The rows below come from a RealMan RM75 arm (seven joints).
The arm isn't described. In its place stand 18 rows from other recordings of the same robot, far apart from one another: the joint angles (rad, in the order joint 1, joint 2, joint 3, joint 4, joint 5, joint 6, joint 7), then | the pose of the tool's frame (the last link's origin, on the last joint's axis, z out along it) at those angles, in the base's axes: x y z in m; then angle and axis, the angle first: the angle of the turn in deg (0 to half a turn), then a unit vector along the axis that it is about.
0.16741 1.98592 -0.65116 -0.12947 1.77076 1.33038 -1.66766 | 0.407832, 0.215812, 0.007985, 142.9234, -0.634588, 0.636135, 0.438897
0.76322 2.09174 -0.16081 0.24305 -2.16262 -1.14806 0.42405 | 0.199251, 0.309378, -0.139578, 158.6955, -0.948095, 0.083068, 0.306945
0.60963 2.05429 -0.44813 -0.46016 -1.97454 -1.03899 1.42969 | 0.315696, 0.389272, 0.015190, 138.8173, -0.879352, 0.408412, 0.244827
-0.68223 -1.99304 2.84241 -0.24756 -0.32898 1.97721 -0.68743 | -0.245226, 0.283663, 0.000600, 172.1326, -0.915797, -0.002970, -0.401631
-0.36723 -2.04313 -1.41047 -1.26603 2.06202 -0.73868 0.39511 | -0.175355, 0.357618, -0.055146, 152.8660, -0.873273, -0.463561, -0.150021
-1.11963 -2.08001 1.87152 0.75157 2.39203 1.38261 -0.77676 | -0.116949, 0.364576, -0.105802, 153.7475, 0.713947, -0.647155, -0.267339
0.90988 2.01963 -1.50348 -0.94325 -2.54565 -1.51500 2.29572 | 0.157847, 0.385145, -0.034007, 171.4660, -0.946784, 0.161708, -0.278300
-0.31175 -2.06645 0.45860 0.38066 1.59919 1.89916 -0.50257 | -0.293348, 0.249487, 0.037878, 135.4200, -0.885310, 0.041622, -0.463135
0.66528 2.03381 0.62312 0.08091 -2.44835 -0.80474 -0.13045 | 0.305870, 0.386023, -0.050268, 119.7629, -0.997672, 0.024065, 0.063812
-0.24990 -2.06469 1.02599 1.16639 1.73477 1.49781 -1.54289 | -0.242128, 0.308368, 0.049391, 157.2607, -0.962634, -0.149284, -0.225944
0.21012 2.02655 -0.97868 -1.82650 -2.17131 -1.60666 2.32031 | 0.206872, 0.297462, 0.137162, 143.9251, -0.950044, 0.308853, 0.045015
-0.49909 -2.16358 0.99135 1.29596 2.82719 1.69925 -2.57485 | -0.270311, 0.315471, 0.031748, 159.5782, -0.816191, -0.548282, 0.182263
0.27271 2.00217 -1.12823 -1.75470 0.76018 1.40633 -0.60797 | 0.210596, 0.335570, 0.125310, 136.5568, -0.926604, 0.375902, 0.010148
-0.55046 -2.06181 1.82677 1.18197 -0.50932 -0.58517 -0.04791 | -0.155181, 0.400499, -0.064901, 137.1779, -0.906116, -0.414158, -0.086179
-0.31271 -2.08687 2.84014 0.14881 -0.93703 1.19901 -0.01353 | -0.336717, 0.254014, -0.077667, 121.9774, -0.956006, -0.167645, -0.240725
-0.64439 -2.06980 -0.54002 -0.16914 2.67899 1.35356 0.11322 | -0.206777, 0.328562, -0.081217, 135.3674, -0.922877, 0.175613, -0.342722
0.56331 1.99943 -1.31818 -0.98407 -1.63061 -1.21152 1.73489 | 0.158001, 0.383016, 0.001155, 163.3660, -0.963064, 0.155826, 0.219602
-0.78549 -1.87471 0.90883 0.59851 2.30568 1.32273 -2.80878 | -0.256683, 0.414715, 0.045225, 162.4690, -0.709651, -0.701586, -0.064594
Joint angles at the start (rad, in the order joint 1, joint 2, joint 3, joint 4, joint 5, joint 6, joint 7):
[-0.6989, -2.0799, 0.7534, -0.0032, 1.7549, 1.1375, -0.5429]
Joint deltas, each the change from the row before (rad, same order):
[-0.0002, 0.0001, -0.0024, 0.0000, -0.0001, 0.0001, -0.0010]
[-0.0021, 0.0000, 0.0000, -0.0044, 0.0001, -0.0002, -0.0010]
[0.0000, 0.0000, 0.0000, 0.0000, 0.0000, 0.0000, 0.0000]
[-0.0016, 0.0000, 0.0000, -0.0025, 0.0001, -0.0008, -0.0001]
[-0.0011, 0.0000, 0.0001, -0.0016, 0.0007, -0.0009, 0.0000]
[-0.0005, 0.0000, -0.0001, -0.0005, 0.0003, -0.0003, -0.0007]
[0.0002, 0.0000, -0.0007, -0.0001, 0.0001, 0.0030, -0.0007]
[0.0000, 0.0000, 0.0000, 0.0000, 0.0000, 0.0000, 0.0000]
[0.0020, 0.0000, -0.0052, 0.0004, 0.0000, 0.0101, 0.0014]
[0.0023, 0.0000, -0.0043, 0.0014, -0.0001, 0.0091, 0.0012]
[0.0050, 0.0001, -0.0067, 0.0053, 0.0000, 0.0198, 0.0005]
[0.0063, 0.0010, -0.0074, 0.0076, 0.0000, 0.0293, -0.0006]
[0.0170, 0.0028, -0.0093, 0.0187, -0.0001, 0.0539, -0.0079]
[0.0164, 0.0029, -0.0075, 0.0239, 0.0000, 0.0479, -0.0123]
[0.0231, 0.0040, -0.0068, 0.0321, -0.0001, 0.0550, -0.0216]
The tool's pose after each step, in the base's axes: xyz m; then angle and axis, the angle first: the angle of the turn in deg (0 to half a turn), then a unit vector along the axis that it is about. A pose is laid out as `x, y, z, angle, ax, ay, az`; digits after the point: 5 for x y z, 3 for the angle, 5 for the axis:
-0.26279, 0.32157, -0.10839, 156.398, -0.97809, -0.07059, -0.19583
-0.26227, 0.32117, -0.10910, 156.587, -0.97791, -0.07179, -0.19633
-0.26227, 0.32117, -0.10910, 156.587, -0.97791, -0.07179, -0.19633
-0.26194, 0.32108, -0.10952, 156.678, -0.97789, -0.07213, -0.19630
-0.26178, 0.32099, -0.10985, 156.757, -0.97796, -0.07215, -0.19592
-0.26167, 0.32101, -0.10995, 156.789, -0.97795, -0.07244, -0.19589
-0.26133, 0.32081, -0.10986, 156.850, -0.97763, -0.07263, -0.19739
-0.26133, 0.32081, -0.10986, 156.850, -0.97763, -0.07263, -0.19739
-0.26045, 0.32032, -0.10922, 156.844, -0.97654, -0.07255, -0.20272
-0.25980, 0.31993, -0.10848, 156.806, -0.97560, -0.07225, -0.20732
-0.25851, 0.31929, -0.10663, 156.778, -0.97369, -0.07099, -0.21655
-0.25664, 0.31844, -0.10366, 156.842, -0.97092, -0.06849, -0.22941
-0.25538, 0.31604, -0.09715, 156.966, -0.96570, -0.06641, -0.25101
-0.25483, 0.31470, -0.08992, 156.947, -0.96100, -0.06402, -0.26905
-0.25587, 0.31243, -0.08058, 156.945, -0.95544, -0.06388, -0.28818

